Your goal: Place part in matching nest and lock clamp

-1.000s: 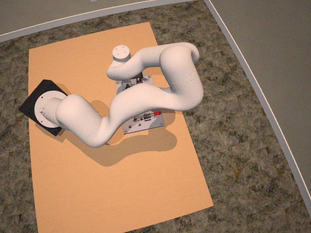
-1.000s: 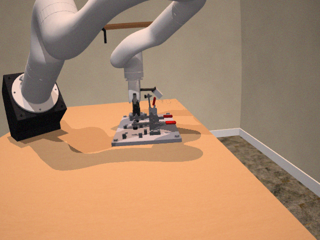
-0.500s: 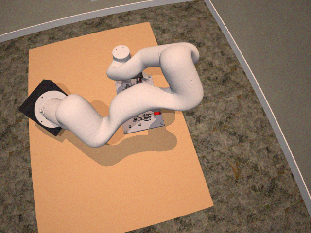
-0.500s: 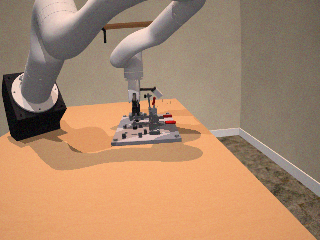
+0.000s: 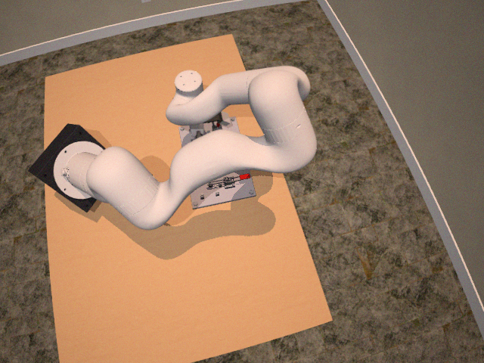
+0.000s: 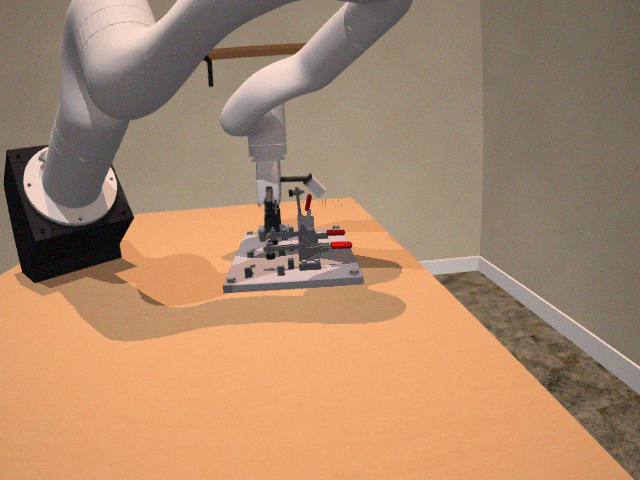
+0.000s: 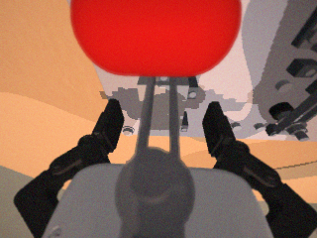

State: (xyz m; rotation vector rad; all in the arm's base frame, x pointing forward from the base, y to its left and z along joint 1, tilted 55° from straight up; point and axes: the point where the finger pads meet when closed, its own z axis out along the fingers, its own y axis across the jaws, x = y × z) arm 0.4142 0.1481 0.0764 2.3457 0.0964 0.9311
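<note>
My hand is 1 cm above the grey block. Round my hand: grey fixture plate: 2 cm ahead, 12 cm to the right, 4 cm below.
</note>
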